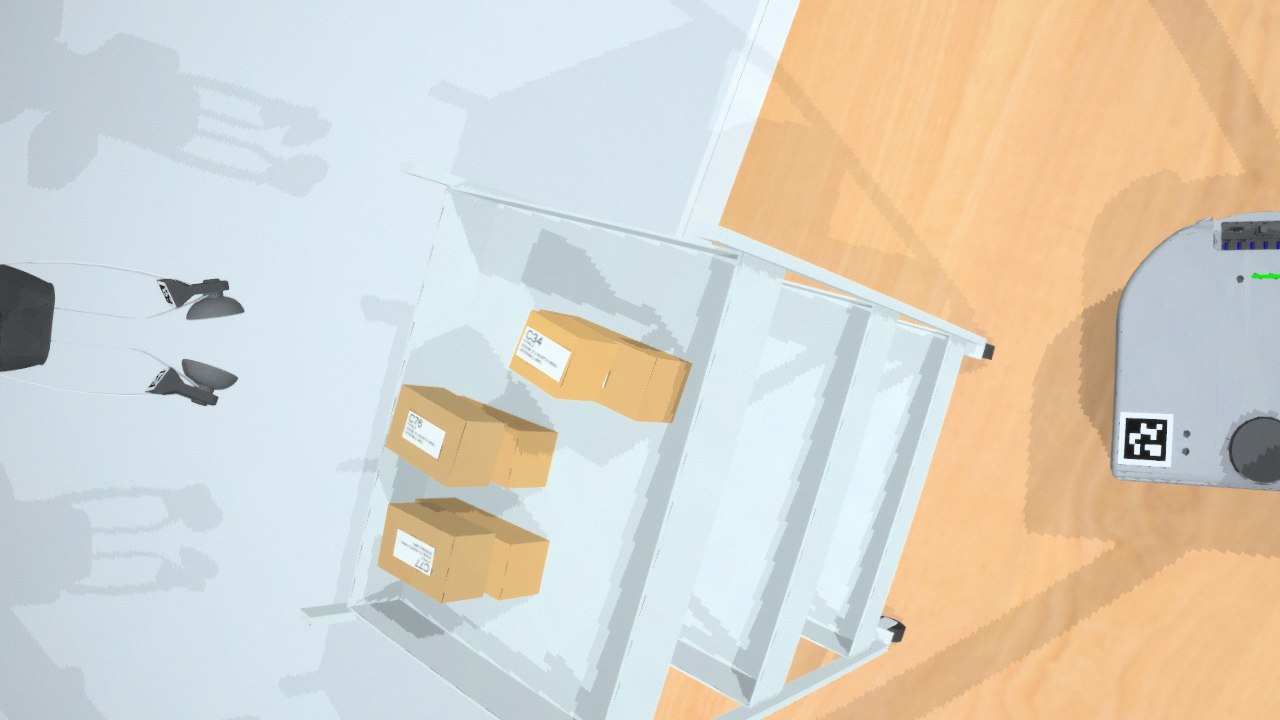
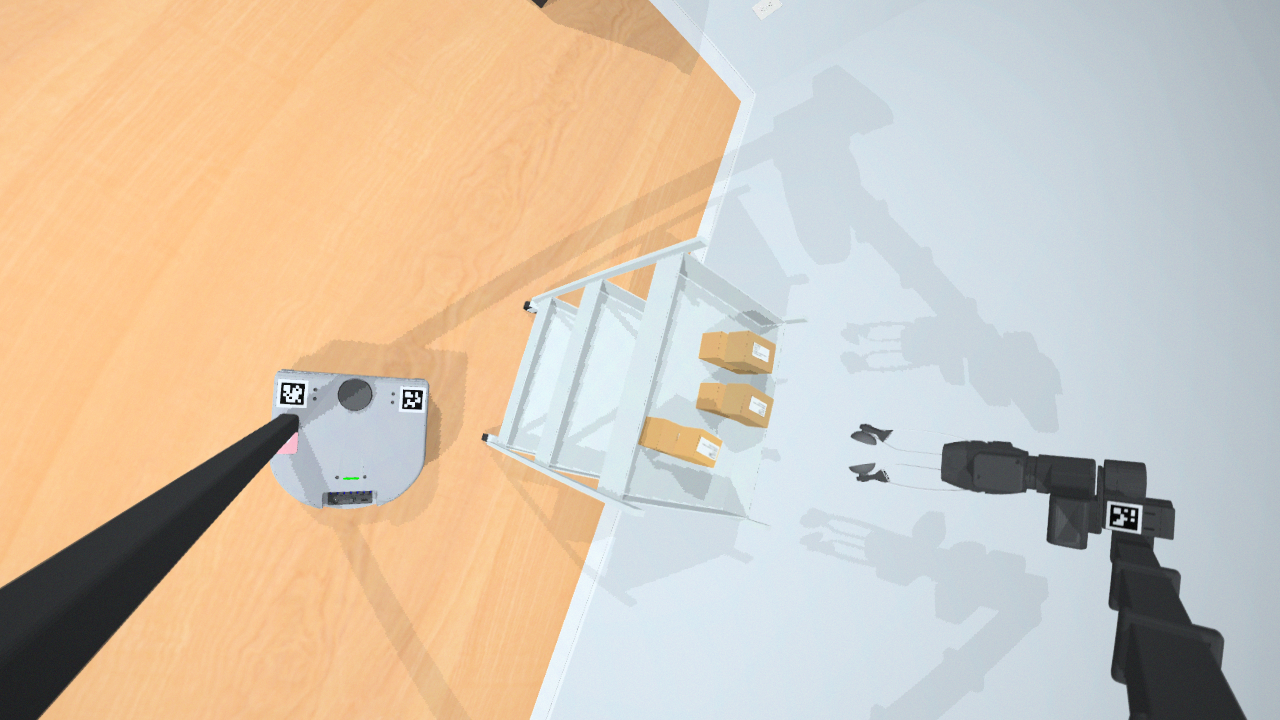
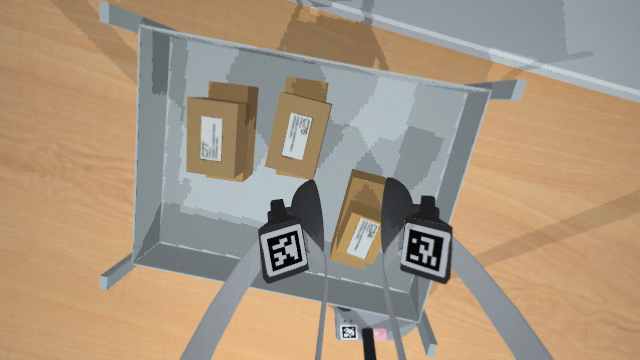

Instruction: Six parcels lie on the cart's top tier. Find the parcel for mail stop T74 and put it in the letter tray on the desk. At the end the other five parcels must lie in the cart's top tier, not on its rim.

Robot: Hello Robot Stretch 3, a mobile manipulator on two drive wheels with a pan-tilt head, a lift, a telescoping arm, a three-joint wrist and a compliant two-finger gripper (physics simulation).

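Frame: origin at the robot's base, x down, y right, z back, level; metres.
Seen in the pictures: gripper, between the fingertips: (image 1: pixel 237 345) (image 2: pixel 850 451); robot's base, origin of its link: (image 1: pixel 1258 447) (image 2: pixel 355 393).
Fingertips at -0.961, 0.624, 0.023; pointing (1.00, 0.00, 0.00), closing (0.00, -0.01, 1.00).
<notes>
Offsets run from my fingertips to a thing's middle, as dx, dy, dz. "spot": to the spot under its first point.
Six cardboard parcels lie as three two-high stacks in the top tier of the white cart {spot: +0.253, -0.225, -0.062} (image 1: pixel 698 465) (image 2: pixel 640 402) (image 3: pixel 225 270). The C34 parcel {+0.221, -0.113, +0.014} (image 1: pixel 581 358) (image 2: pixel 702 447) (image 3: pixel 357 252) is an upper one. Another upper parcel {+0.221, +0.019, -0.058} (image 1: pixel 469 443) (image 2: pixel 747 402) (image 3: pixel 300 165) seems to read C76. The third upper parcel {+0.221, +0.022, -0.162} (image 1: pixel 460 555) (image 2: pixel 745 351) (image 3: pixel 197 110) has an upside-down label, perhaps C77. The labels of the lower parcels are hidden. My gripper (image 1: pixel 213 340) (image 2: pixel 863 452) (image 3: pixel 350 204) is open and empty, above the tier on the C34 side. No T74 label, letter tray or desk shows.
The robot's base (image 1: pixel 1163 358) (image 2: pixel 384 447) stands on the wooden floor in front of the cart. A pale wall (image 1: pixel 581 89) (image 2: pixel 984 179) is behind the cart. The cart has raised rims and two lower tiers. The arm (image 2: pixel 1163 626) reaches in along the wall side.
</notes>
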